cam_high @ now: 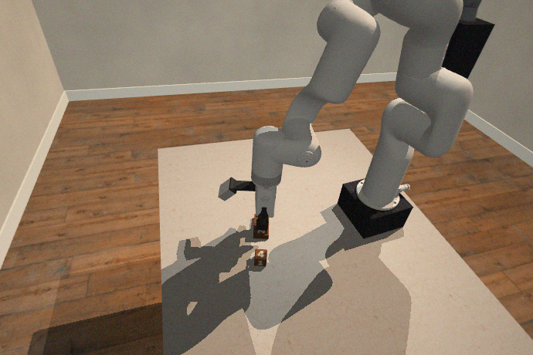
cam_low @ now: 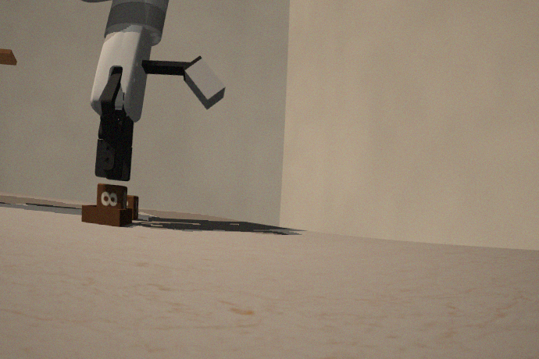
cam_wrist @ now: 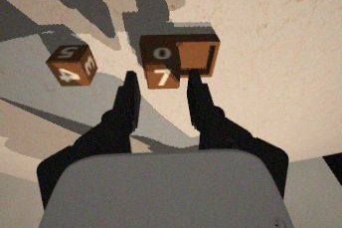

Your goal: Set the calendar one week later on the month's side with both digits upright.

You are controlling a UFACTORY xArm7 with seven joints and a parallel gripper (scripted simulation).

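Now: the brown calendar tray 10 mm behind my hand, 20 mm to the right of it and 60 mm below it.
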